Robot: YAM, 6 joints.
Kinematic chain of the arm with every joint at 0, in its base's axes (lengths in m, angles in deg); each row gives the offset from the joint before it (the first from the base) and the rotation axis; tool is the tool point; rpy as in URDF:
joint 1: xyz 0 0 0.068 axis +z
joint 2: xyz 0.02 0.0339 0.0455 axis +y
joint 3: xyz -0.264 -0.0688 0 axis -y
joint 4: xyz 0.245 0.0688 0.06 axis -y
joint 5: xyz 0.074 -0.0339 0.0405 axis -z
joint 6: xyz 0.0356 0 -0.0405 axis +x
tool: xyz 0 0 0 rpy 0 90 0
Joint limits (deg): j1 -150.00..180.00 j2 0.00..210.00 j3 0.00..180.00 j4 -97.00..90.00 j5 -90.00..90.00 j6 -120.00..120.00
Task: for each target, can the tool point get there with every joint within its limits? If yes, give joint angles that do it. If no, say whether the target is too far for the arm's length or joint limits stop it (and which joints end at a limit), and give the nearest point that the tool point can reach.
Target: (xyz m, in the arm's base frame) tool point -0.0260 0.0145 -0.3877
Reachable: no: joint limits stop it (at a limit: joint 2) | nearest point -0.0560 0.0312 -0.3298 | short by 0.067 m
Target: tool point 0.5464 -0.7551 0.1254
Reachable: no: too far | nearest point 0.3786 -0.5232 0.1217 | short by 0.286 m
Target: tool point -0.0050 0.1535 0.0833
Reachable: yes | joints 79.76 95.98 25.43 -42.91 -64.84 -82.55
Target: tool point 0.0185 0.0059 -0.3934
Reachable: no: joint limits stop it (at a limit: joint 2) | nearest point 0.0571 0.0182 -0.3272 | short by 0.078 m
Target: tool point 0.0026 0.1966 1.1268
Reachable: no: too far | nearest point 0.0017 0.1275 0.7300 | short by 0.403 m
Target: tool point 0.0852 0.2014 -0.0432
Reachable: yes | joints 63.37 137.52 47.66 -32.48 -23.40 -3.14
